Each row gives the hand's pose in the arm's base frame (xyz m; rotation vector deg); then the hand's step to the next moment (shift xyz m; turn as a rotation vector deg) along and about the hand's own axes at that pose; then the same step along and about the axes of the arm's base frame.
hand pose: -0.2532 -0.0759 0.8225 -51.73 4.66 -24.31
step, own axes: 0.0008 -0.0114 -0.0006 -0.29 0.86 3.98
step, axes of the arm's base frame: -0.0031 -0.0069 0.0086 0.99 3.54 1.78
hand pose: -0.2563 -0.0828 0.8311 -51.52 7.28 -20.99
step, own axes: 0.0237 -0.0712 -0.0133 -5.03 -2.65 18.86
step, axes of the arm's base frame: 0.0002 -0.0587 0.0486 -0.47 14.30 13.54
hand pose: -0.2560 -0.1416 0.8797 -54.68 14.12 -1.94
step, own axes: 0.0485 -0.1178 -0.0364 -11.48 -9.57 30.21
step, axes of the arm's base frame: 0.0484 -0.1042 0.0660 -3.64 20.29 26.67
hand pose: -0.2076 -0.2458 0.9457 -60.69 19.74 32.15
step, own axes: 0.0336 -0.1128 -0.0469 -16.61 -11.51 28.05
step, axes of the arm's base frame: 0.0933 -0.0745 0.0423 -6.66 16.28 29.76
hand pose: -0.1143 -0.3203 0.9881 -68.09 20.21 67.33
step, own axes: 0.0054 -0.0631 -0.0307 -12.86 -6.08 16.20
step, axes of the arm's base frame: 0.0660 -0.0177 0.0169 -5.68 7.66 19.34
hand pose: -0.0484 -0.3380 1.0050 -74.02 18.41 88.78
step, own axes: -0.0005 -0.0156 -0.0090 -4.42 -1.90 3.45
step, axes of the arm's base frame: 0.0178 -0.0004 0.0031 -0.93 0.99 5.76
